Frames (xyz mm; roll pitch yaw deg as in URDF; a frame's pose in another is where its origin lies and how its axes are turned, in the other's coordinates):
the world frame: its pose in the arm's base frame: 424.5 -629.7 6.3 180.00 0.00 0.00
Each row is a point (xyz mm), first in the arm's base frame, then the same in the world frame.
Working: the arm's base frame: its pose in the world frame: -424.5 -629.7 6.3 -180.00 0.00 0.00

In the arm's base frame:
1: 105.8 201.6 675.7
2: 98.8 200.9 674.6
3: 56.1 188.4 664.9
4: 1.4 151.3 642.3
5: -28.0 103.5 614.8
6: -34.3 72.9 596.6
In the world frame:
1: -318.7 -831.3 -669.4
2: -325.7 -830.6 -668.3
3: -368.4 -818.1 -658.6
4: -423.1 -781.0 -636.0
5: -452.5 -733.2 -608.5
6: -458.8 -702.6 -590.3

